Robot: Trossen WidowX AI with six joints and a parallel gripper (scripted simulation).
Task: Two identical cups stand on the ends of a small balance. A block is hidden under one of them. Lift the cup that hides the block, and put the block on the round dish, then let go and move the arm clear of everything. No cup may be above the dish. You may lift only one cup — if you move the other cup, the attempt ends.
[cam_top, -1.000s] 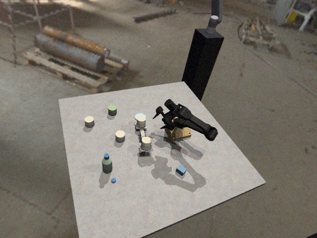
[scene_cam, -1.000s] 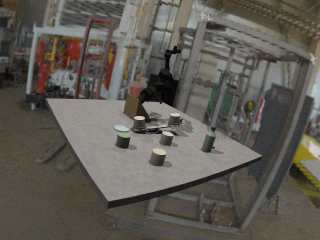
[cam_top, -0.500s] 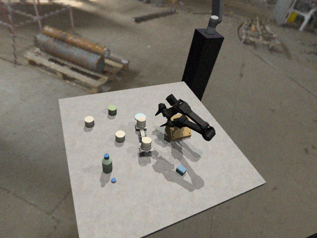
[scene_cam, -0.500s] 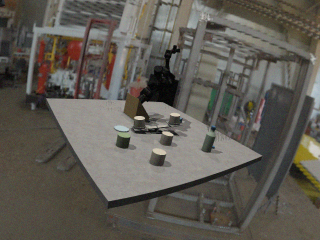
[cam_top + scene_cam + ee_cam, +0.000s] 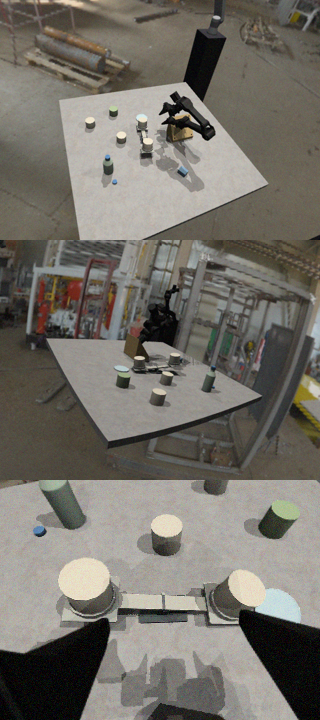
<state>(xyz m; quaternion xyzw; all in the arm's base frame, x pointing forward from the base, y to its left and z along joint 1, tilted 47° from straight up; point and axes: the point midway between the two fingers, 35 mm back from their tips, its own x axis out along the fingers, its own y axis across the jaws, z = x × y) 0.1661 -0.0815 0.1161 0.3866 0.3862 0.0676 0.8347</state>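
The green block is 7 cm ahead of my gripper tip, 15 cm to the right of it and 19 cm below it. The rest, counted from my gripper tip: pale blue round dish (3 cm ahead, 26 cm to the right, 23 cm below); small balance (10 cm ahead, 2 cm to the right, 19 cm below); blue block (7 cm behind, 33 cm to the left, 21 cm below).
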